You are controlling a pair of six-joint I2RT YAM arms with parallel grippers.
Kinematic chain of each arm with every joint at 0, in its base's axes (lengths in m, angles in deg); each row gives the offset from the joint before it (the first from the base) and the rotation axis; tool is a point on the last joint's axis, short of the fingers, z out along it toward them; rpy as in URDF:
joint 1: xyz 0 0 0.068 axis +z
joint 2: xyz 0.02 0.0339 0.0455 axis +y
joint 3: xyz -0.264 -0.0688 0 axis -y
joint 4: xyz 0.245 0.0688 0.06 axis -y
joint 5: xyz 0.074 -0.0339 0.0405 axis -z
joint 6: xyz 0.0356 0 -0.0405 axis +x
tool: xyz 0 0 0 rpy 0 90 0
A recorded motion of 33 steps. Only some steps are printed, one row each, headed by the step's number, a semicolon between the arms.
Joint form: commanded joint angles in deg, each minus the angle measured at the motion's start. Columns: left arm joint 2, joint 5, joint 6, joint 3, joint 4, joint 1; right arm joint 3, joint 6, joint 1, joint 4, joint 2, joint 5.
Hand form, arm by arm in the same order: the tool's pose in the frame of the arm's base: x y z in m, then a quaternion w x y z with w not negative. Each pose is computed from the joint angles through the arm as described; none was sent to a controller.
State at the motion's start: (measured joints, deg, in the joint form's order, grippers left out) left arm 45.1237 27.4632 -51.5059 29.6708 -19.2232 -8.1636; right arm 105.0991 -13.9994 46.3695 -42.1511 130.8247 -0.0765
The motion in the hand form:
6: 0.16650 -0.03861 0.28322 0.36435 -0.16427 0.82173 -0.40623; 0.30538 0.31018 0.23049 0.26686 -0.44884 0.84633 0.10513
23: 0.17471 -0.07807 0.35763 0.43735 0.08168 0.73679 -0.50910; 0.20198 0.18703 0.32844 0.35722 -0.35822 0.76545 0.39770
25: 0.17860 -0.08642 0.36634 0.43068 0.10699 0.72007 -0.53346; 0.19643 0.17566 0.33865 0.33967 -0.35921 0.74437 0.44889
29: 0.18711 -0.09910 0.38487 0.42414 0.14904 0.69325 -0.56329; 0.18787 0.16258 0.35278 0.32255 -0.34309 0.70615 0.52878
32: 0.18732 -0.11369 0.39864 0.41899 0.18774 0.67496 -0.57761; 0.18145 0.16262 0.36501 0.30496 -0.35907 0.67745 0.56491
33: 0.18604 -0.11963 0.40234 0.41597 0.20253 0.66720 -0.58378; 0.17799 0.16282 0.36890 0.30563 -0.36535 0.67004 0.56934
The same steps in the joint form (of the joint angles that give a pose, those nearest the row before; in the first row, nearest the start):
6: -2.31 -1.09 4.76 8.07 -2.54 0.42; -13.02 4.07 -1.11 6.82 -17.35 -2.22
23: 3.04 10.47 12.95 18.55 11.94 -9.35; -44.19 20.81 -7.33 22.02 -60.24 -30.36
25: 5.01 12.83 11.79 20.03 15.15 -10.99; -44.44 23.09 -9.35 21.84 -62.70 -38.11
29: 8.99 16.48 10.93 24.04 19.18 -13.04; -46.49 31.33 -11.60 27.52 -66.52 -47.86
32: 11.33 17.45 11.96 27.38 20.12 -16.50; -45.48 33.91 -11.22 29.01 -67.30 -53.11
33: 11.97 17.75 12.27 28.20 20.70 -18.02; -45.19 34.04 -10.75 29.12 -67.79 -53.58

